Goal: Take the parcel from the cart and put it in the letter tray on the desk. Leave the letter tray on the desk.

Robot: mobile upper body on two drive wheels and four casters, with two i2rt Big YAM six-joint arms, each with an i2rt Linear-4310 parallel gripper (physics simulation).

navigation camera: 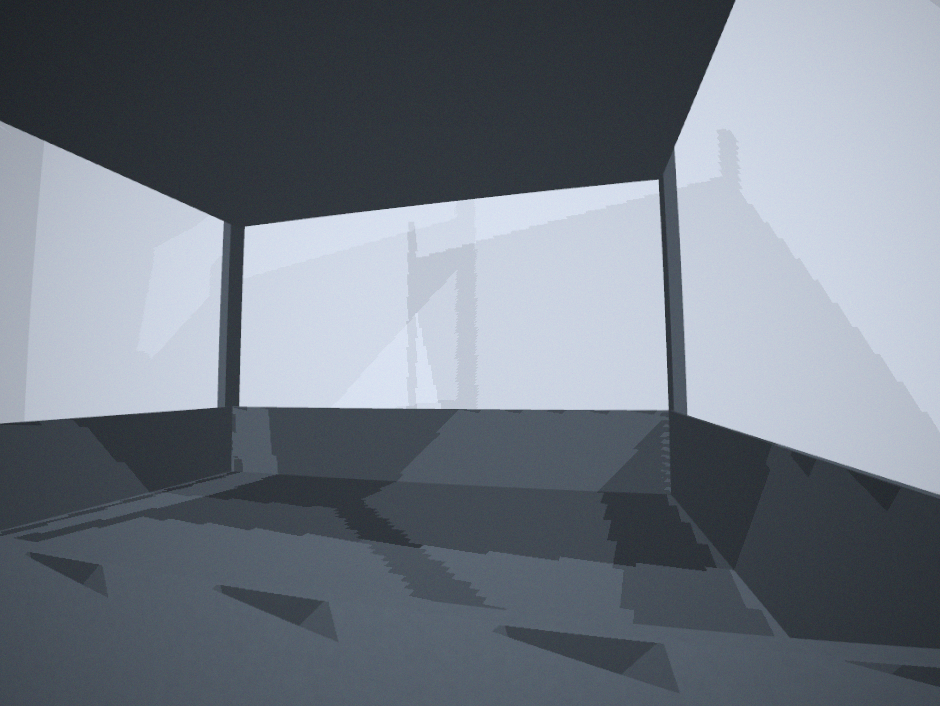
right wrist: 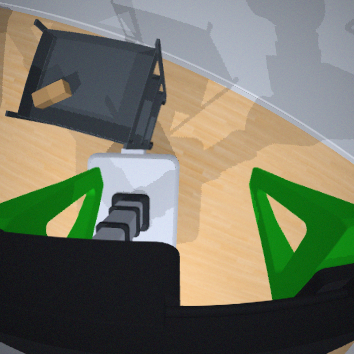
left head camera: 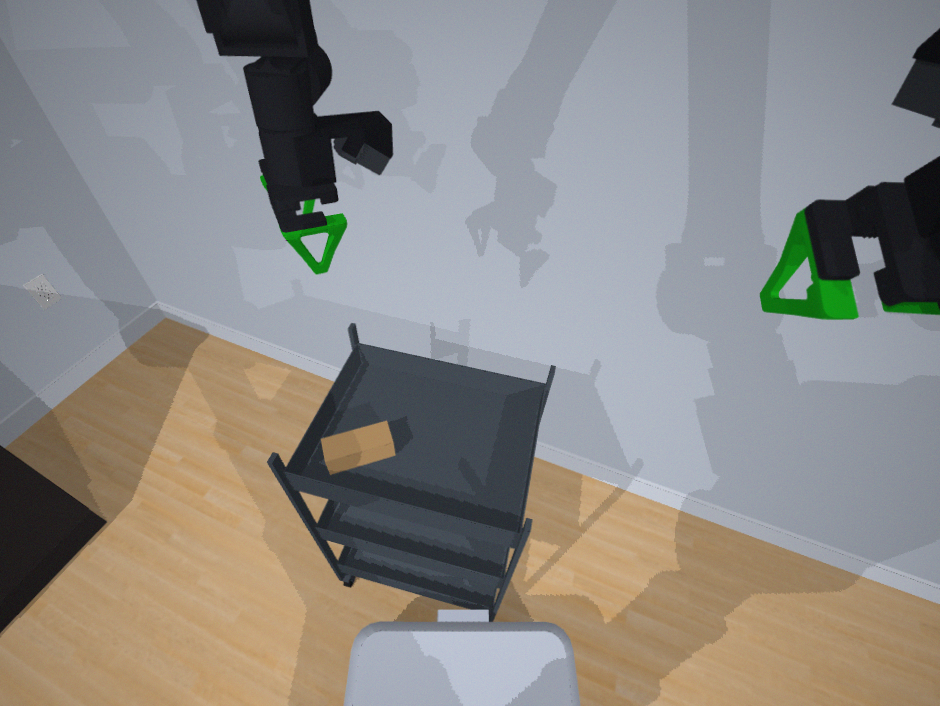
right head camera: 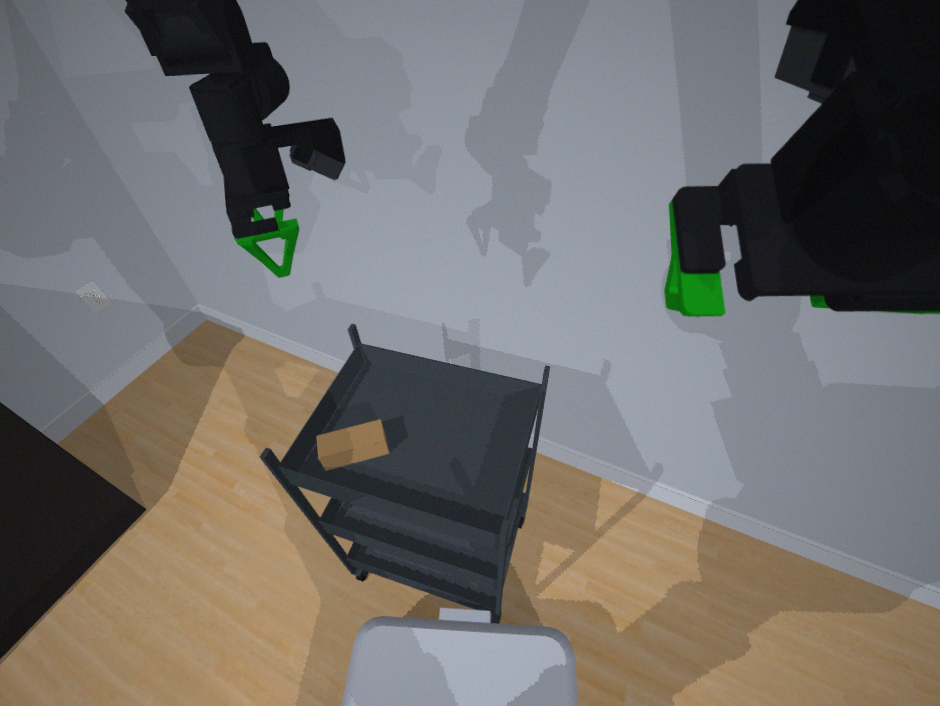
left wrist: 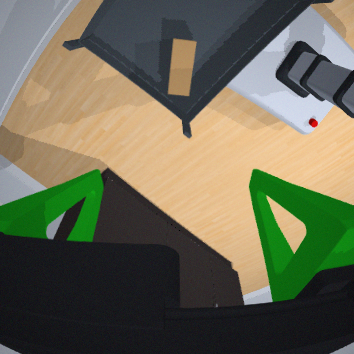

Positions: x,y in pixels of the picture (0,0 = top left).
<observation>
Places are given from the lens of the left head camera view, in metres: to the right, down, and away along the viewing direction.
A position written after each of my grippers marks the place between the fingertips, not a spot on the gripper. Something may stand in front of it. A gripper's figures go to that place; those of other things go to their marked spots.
my left gripper [left head camera: 311,251]: -0.20, -0.13, 0.56
my right gripper [left head camera: 824,302]: 0.26, -0.04, 0.32
</observation>
